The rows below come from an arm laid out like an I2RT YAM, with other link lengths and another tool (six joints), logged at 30 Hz.
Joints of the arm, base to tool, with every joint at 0 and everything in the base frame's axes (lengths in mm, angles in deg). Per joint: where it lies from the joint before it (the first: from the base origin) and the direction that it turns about. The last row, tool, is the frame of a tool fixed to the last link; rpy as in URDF.
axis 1: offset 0 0 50.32 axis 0 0 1
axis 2: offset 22.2 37.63 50.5 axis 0 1 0
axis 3: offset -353.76 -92.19 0 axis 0 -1 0
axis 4: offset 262.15 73.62 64.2 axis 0 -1 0
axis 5: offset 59.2 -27.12 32.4 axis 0 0 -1
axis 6: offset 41.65 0 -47.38 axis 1 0 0
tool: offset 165 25 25 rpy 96.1 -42.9 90
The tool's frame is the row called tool.
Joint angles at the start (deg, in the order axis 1, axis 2, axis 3, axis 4, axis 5, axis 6): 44.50 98.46 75.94 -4.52 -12.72 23.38
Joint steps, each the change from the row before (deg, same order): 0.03 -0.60 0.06 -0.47 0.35 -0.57; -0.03 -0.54 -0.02 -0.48 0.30 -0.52; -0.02 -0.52 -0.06 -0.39 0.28 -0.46; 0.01 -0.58 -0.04 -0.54 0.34 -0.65; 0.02 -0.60 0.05 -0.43 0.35 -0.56; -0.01 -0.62 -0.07 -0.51 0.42 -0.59; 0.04 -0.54 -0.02 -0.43 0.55 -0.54; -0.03 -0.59 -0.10 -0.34 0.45 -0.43; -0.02 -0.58 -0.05 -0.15 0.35 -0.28; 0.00 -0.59 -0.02 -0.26 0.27 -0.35
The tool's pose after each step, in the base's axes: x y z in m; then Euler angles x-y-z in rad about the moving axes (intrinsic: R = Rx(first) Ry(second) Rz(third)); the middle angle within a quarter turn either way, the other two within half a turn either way. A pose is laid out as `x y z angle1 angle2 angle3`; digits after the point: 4 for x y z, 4 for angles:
0.3762 0.4392 0.3125 -2.1003 0.3841 -1.6187
0.3750 0.4365 0.3153 -2.1029 0.3897 -1.6265
0.3738 0.4340 0.3179 -2.1046 0.3951 -1.6337
0.3721 0.4313 0.3206 -2.1083 0.4005 -1.6434
0.3706 0.4288 0.3247 -2.1081 0.4074 -1.6542
0.3691 0.4257 0.3275 -2.1115 0.4147 -1.6628
0.3681 0.4229 0.3303 -2.1148 0.4237 -1.6711
0.3672 0.4198 0.3332 -2.1165 0.4325 -1.6780
0.3663 0.4171 0.3373 -2.1131 0.4409 -1.6855
0.3648 0.4146 0.3413 -2.1103 0.4474 -1.6939

